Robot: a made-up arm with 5 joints.
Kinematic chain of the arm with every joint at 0, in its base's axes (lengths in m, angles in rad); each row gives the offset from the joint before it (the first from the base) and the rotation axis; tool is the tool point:
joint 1: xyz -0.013 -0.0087 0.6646 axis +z
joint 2: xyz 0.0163 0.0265 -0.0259 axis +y
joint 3: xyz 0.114 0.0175 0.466 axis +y
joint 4: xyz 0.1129 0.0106 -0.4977 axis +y
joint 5: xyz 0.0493 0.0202 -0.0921 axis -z
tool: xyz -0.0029 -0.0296 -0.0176
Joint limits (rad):
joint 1: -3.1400..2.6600
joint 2: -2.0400..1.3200
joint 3: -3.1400..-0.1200
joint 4: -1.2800..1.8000
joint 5: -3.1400..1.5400
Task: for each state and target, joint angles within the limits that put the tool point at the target. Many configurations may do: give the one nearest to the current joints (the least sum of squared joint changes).
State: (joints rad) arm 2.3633 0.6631 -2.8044 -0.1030 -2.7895
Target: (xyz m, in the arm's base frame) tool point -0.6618 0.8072 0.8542
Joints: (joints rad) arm 2.1444 0.7284 -1.9114 -0.1022 -2.8438
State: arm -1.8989 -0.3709 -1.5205 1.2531 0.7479
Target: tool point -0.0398 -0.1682 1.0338
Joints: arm -2.0859 -1.1329 -0.6174 1.6301 0.7561
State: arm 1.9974 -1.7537 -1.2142 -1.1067 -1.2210
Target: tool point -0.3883 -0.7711 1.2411
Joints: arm 1.1877 -1.4592 -2.0399 -0.5252 -1.2646
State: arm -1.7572 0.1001 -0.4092 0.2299 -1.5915
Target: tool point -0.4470 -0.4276 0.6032
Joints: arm -2.4927 0.1049 -0.5532 0.2048 -1.5573
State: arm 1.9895 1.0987 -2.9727 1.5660 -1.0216
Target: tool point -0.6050 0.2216 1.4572
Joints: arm 2.6600 0.5206 -3.1400 1.7950 -1.5099
